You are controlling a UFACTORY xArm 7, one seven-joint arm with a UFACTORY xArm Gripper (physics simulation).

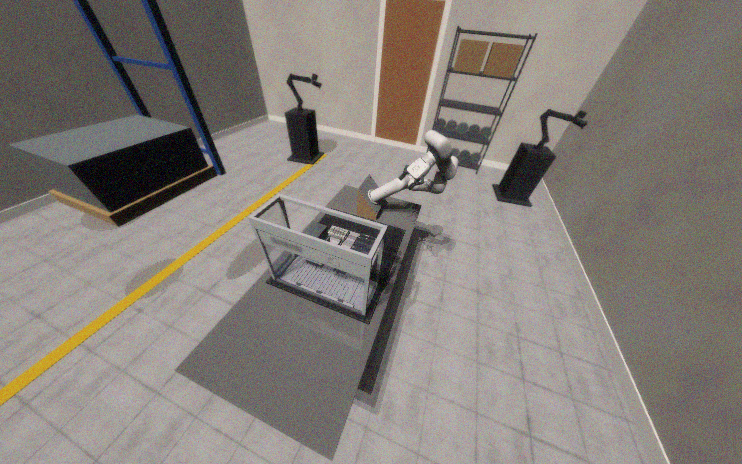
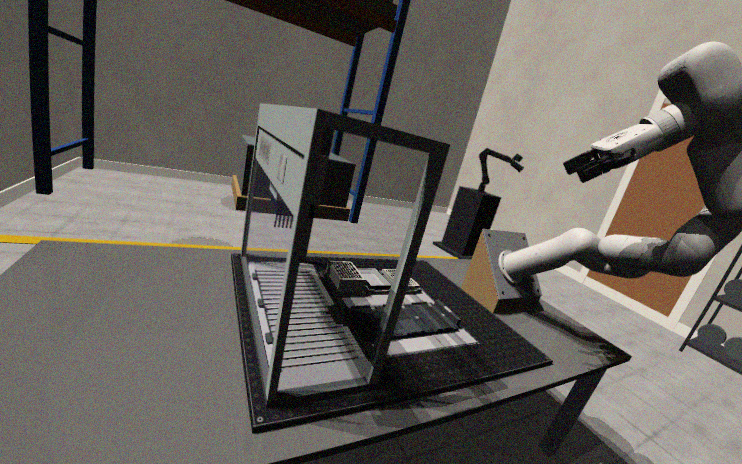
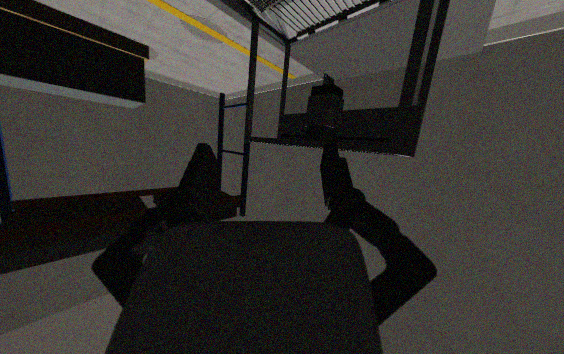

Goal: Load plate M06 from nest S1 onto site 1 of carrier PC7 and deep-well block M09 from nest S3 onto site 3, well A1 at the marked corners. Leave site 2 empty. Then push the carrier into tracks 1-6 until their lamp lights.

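My gripper (image 2: pixel 577 169) (image 3: pixel 268 154) is open and empty. It points sideways, high above the table and well apart from the labware. A tall pale block with a well grid (image 2: pixel 345 271) stands in the nests beyond the dark carrier (image 2: pixel 424 320). A lower pale plate (image 2: pixel 391 273) is in the same row, partly behind a frame post; a flat white surface lies between them. Their labels and corner marks are too small to read. The carrier lies flat outside the slotted track deck (image 1: pixel 322 284) (image 2: pixel 306 311) (image 3: pixel 312 15). No lit track lamp can be made out.
An open enclosure frame (image 1: pixel 314 248) (image 2: pixel 383 132) (image 3: pixel 251 75) with tall posts and a top beam surrounds the track deck. The arm's wedge-shaped base (image 2: pixel 506 262) stands at the end of the table (image 1: pixel 284 372) (image 2: pixel 136 339). Two black pedestals (image 1: pixel 302 134) (image 1: pixel 526 172) carry small arms beyond it.
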